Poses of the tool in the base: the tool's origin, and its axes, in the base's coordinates. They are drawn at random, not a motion.
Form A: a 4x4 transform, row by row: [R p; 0 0 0 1], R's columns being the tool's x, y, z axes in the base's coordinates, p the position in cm. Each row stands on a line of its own.
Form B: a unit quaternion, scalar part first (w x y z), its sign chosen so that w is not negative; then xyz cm. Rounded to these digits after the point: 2 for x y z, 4 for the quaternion.
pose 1, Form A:
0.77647 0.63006 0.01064 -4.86
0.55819 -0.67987 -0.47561 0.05
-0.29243 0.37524 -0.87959 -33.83
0 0 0 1
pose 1, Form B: 0.2329 0.9132 0.3253 -0.0771 -4.86 0.05 -33.83
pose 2, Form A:
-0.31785 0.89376 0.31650 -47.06
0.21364 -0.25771 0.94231 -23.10
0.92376 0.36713 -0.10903 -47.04
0 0 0 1
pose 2, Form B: 0.2808 -0.5121 -0.5406 -0.6055 -47.06 -23.10 -47.04
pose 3, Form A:
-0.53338 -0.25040 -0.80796 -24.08
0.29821 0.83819 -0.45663 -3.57
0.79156 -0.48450 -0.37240 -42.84
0 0 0 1
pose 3, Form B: 0.4828 -0.0144 -0.8282 0.2841 -24.08 -3.57 -42.84
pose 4, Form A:
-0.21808 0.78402 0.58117 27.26
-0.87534 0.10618 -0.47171 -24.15
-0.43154 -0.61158 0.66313 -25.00
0 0 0 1
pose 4, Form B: 0.6227 -0.0562 0.4065 -0.6662 27.26 -24.15 -25.00
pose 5, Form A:
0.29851 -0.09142 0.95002 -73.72
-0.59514 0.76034 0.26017 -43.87
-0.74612 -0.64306 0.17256 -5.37
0 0 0 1
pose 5, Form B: 0.7469 -0.3023 0.5677 -0.1686 -73.72 -43.87 -5.37
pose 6, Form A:
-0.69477 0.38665 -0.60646 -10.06
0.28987 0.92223 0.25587 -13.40
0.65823 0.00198 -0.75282 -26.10
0 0 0 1
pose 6, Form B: 0.3445 -0.1843 -0.9179 -0.0702 -10.06 -13.40 -26.10
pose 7, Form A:
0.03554 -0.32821 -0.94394 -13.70
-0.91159 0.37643 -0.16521 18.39
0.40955 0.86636 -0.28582 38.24
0 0 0 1
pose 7, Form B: 0.5306 0.4860 -0.6377 -0.2749 -13.70 18.39 38.24
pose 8, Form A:
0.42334 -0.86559 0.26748 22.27
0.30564 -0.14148 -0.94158 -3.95
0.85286 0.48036 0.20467 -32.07
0 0 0 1
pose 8, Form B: 0.6096 0.5831 -0.2401 0.4803 22.27 -3.95 -32.07
